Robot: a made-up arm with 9 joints. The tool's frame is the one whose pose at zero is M. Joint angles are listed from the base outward.
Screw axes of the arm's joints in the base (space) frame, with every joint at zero. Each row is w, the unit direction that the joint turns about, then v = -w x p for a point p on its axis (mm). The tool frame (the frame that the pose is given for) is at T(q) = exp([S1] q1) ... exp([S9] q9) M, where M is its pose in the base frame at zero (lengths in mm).
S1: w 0 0 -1 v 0.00 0.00 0.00
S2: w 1 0 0 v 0.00 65.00 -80.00
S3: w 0 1 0 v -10.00 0.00 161.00
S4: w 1 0 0 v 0.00 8.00 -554.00
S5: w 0 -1 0 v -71.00 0.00 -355.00
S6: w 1 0 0 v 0.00 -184.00 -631.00
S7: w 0 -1 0 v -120.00 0.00 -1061.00
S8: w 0 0 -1 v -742.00 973.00 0.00
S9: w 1 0 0 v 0.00 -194.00 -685.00
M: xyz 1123.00 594.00 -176.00 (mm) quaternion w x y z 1 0 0 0
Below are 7 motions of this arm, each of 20 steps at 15 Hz.
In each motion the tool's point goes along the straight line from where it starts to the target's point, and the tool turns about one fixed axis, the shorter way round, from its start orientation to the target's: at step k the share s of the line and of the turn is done. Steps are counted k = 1, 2, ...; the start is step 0. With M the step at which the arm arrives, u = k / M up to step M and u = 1 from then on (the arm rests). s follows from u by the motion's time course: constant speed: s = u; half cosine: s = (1 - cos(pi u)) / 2; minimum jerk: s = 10 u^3 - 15 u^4 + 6 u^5.
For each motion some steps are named. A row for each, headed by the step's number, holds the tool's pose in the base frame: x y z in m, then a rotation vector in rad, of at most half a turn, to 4 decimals.
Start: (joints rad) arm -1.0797 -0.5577 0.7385 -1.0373 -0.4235 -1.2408 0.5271 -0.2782 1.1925
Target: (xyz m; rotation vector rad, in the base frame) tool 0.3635 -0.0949 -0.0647 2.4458 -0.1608 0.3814
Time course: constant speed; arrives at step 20
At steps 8, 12, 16, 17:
8: 0.5271 0.1590 -0.4629 -2.8267 0.6791 0.4938
12: 0.4726 0.0743 -0.3301 2.9915 -0.5453 -0.1941
16: 0.4180 -0.0103 -0.1974 2.7370 -0.3435 0.1170
17: 0.4044 -0.0314 -0.1642 2.6673 -0.2961 0.1873

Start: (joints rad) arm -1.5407 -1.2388 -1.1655 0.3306 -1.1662 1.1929 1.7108 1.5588 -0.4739
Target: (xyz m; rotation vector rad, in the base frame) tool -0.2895 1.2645 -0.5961 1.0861 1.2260 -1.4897
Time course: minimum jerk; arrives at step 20
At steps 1, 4, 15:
1: -0.2901 0.9719 -0.8452 0.9529 0.1112 0.0155
4: -0.2901 0.9886 -0.8311 0.9753 0.1743 -0.0671
15: -0.2896 1.2342 -0.6219 1.1014 1.1109 -1.3291

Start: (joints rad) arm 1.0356 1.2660 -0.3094 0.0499 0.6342 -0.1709 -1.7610 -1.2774 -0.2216
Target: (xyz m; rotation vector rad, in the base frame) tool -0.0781 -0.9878 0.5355 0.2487 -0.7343 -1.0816
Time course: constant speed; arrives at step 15
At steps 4, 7, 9, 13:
4: 0.2796 -0.8399 0.7962 0.8396 -0.8380 0.0588
7: 0.1820 -0.8803 0.7251 0.6951 -0.8312 -0.2621
9: 0.1170 -0.9071 0.6777 0.5917 -0.8177 -0.4722
13: -0.0131 -0.9609 0.5829 0.3684 -0.7693 -0.8822

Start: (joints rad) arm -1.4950 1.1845 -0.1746 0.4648 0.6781 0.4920 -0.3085 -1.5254 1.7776
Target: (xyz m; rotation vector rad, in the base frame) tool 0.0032 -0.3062 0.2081 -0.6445 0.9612 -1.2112
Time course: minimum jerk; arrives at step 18
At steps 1, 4, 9, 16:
1: 0.1517 0.7995 0.8511 -1.3802 -0.4095 -1.2433
4: 0.1405 0.7166 0.8029 -1.3368 -0.3002 -1.2569
9: 0.0775 0.2475 0.5301 -1.0532 0.3005 -1.2841
16: 0.0049 -0.2934 0.2155 -0.6548 0.9467 -1.2141

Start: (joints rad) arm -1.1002 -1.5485 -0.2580 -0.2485 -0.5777 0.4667 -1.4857 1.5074 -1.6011
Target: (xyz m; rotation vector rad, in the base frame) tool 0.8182 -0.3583 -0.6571 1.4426 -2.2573 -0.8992
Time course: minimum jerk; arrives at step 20
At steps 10, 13, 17, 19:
10: 0.7227 0.2497 -0.4617 2.0529 -1.8320 0.4049
13: 0.7733 -0.0723 -0.5652 1.7893 -2.1239 -0.2903
17: 0.8131 -0.3259 -0.6467 1.4867 -2.2485 -0.8316
19: 0.8180 -0.3569 -0.6566 1.4445 -2.2570 -0.8963

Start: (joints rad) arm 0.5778 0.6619 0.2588 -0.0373 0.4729 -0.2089 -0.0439 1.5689 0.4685
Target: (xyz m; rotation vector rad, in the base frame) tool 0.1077 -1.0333 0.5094 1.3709 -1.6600 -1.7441
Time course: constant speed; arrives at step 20
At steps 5, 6, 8, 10, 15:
5: 0.7871 -0.2075 0.2856 0.9622 -0.7511 -2.1373
6: 0.7418 -0.2625 0.3005 0.9926 -0.8124 -2.1217
8: 0.6513 -0.3726 0.3304 1.0521 -0.9350 -2.0860
10: 0.5607 -0.4828 0.3602 1.1100 -1.0574 -2.0444
15: 0.3342 -0.7580 0.4348 1.2469 -1.3614 -1.9138

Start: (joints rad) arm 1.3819 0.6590 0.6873 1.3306 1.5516 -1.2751 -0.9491 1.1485 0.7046
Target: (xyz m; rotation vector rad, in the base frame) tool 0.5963 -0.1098 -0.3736 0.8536 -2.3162 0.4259
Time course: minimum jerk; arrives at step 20
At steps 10, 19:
10: 0.4100 -0.2810 -0.1203 0.1241 -1.7041 1.4552
19: 0.5959 -0.1102 -0.3730 0.8520 -2.3153 0.4287

